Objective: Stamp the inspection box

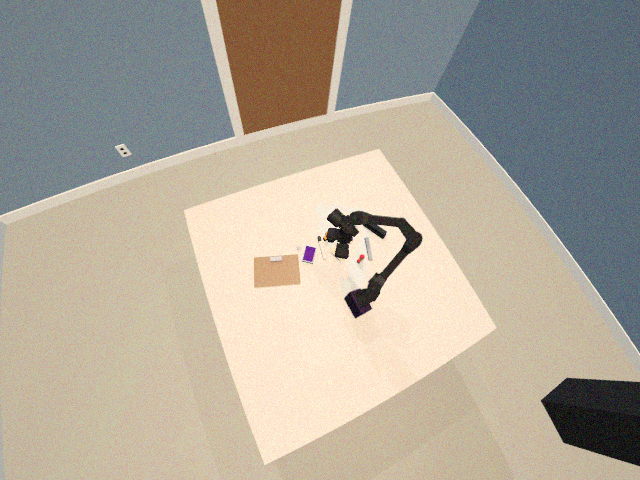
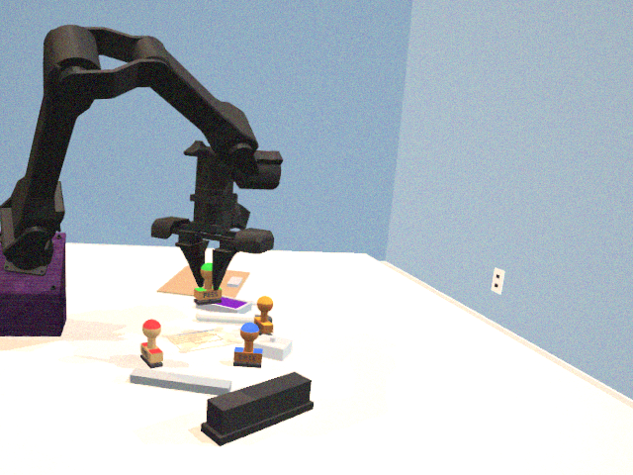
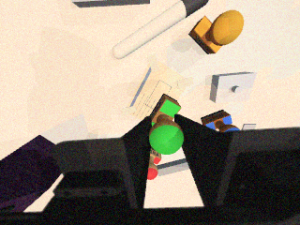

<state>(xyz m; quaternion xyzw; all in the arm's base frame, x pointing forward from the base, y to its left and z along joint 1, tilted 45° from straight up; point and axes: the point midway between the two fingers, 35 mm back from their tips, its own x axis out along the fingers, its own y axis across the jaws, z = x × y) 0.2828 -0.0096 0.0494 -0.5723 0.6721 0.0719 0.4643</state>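
Now: gripper tip 90 mm above the pale card. Round my gripper tip: orange-knobbed stamp (100 mm ahead, 70 mm below, 30 mm to the left); then green-knobbed stamp (right at my gripper tip); then blue-knobbed stamp (90 mm to the right, 70 mm below, 50 mm ahead).
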